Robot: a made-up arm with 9 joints.
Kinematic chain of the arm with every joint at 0, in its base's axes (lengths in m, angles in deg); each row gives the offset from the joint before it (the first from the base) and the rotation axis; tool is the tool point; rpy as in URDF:
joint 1: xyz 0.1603 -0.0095 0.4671 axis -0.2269 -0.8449 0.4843
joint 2: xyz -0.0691 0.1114 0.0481 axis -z
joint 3: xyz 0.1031 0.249 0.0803 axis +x
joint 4: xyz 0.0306 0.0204 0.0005 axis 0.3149 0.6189 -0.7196
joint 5: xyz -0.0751 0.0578 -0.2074 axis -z
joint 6: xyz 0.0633 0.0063 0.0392 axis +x
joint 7: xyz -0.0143 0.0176 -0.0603 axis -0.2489 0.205 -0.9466
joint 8: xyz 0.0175 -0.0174 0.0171 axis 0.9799 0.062 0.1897
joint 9: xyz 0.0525 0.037 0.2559 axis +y
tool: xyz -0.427 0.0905 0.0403 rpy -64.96 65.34 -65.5
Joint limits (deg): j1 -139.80..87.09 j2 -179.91..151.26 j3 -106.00..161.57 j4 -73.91..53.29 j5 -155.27..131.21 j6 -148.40..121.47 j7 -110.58..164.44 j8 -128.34..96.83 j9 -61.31..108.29
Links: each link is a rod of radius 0.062 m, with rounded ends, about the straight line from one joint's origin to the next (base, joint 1, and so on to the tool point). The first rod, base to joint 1, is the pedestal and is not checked.
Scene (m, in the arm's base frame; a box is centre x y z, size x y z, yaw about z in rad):
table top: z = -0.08
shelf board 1: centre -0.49 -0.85 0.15 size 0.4 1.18 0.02 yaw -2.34
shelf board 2: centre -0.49 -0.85 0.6 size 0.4 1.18 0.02 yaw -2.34
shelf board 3: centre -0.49 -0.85 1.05 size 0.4 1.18 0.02 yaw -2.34
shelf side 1: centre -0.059 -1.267 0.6 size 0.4 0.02 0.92 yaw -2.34
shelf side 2: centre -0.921 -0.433 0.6 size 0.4 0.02 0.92 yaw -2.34
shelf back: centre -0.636 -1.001 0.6 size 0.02 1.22 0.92 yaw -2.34
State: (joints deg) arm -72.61 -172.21 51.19 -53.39 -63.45 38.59 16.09 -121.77 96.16
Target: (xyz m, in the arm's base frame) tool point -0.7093 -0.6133 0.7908
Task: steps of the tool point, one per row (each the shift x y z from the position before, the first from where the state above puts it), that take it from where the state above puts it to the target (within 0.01 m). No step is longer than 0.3 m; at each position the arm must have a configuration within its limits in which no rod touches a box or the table.
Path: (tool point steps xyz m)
1: 0.0810 0.1088 -0.0056
2: 0.1291 0.1081 0.0056
3: -0.1485 0.0579 0.1811
4: -0.0923 0.1095 0.2078
5: -0.1378 -0.0696 0.0077
6: -0.0858 -0.0935 -0.0031
7: -0.0301 -0.0988 -0.0046

